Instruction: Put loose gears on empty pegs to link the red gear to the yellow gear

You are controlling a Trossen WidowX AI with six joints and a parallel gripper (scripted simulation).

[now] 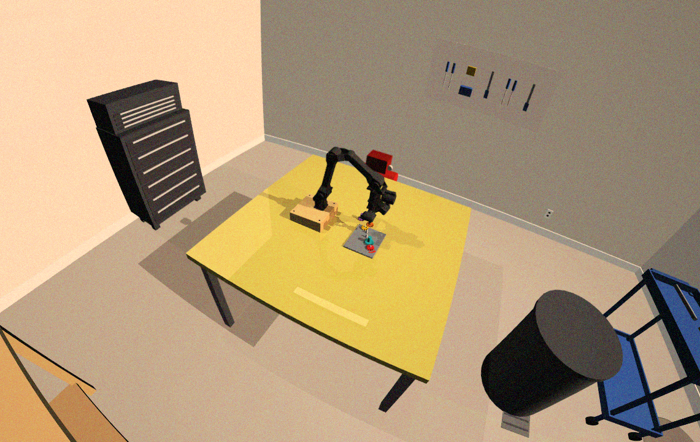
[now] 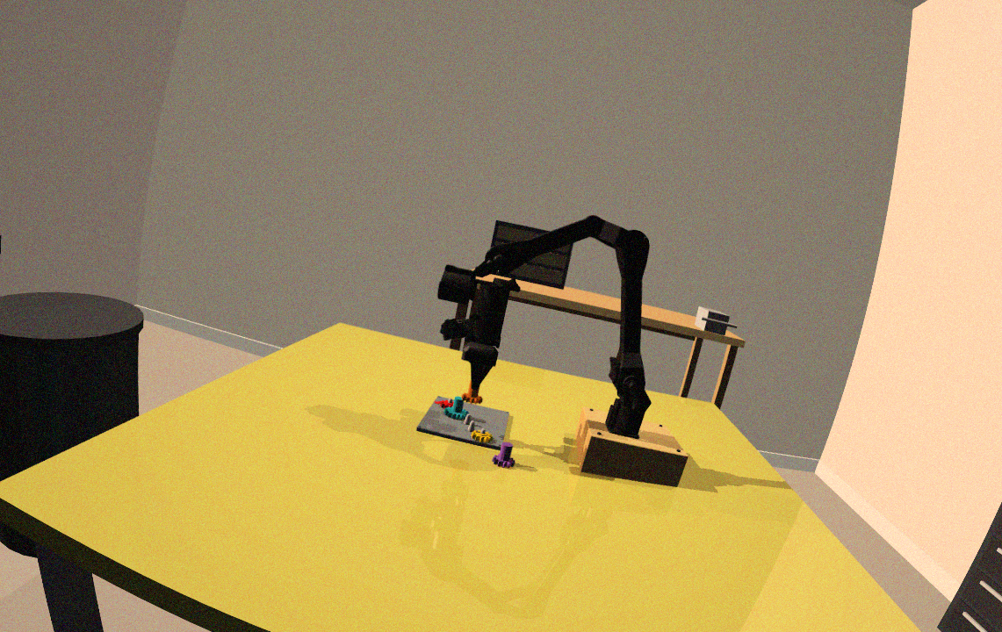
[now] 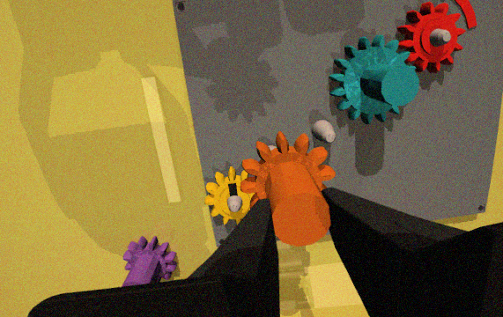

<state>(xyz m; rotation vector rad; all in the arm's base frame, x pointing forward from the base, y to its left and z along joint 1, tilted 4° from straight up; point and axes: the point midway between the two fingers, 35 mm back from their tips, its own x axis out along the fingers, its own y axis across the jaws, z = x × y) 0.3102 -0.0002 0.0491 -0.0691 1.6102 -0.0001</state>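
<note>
My gripper tip is 90 mm above the grey board, 50 mm to the left of it and 10 mm short of it. Round my gripper tip: teal gear (80 mm below, 60 mm to the right, 30 mm ahead); orange gear (10 mm below); yellow gear (80 mm below, 40 mm behind, 30 mm to the left).
</note>
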